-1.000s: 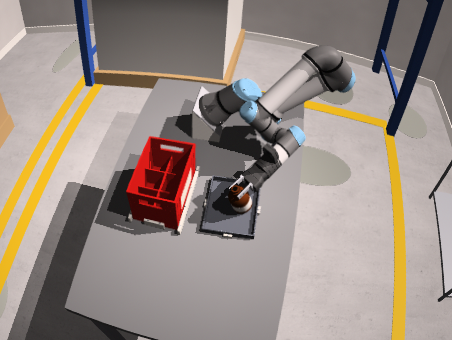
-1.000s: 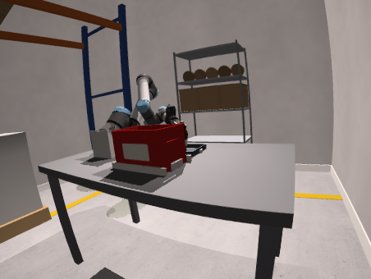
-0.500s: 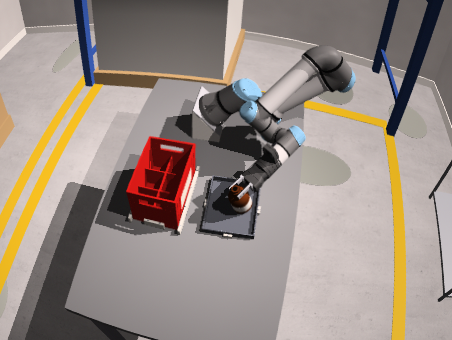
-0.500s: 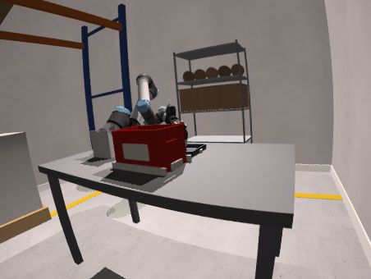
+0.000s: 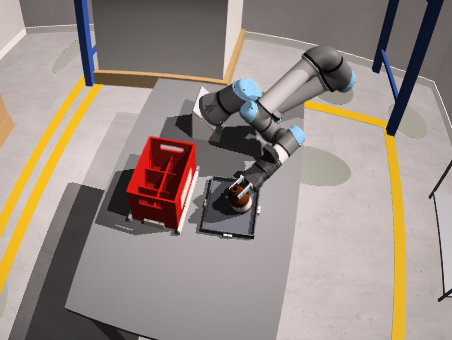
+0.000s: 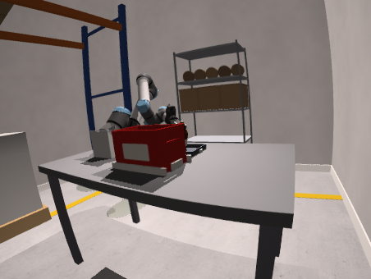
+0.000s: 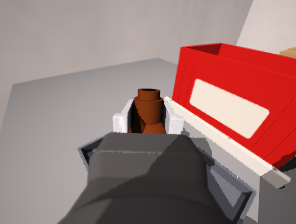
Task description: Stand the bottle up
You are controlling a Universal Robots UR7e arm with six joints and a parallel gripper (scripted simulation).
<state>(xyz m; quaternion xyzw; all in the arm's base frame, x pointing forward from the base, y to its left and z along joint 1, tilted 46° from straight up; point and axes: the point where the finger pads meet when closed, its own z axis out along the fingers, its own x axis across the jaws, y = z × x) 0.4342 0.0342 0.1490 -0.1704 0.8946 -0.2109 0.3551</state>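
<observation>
My gripper is now 5 cm above the bottle, 1 cm to the right of it and 1 cm past it. The rest, counted from my hand: tray 13 cm below, 2 cm behind, 1 cm to the right; then red crate 27 cm to the right, 6 cm below, 5 cm behind.
</observation>
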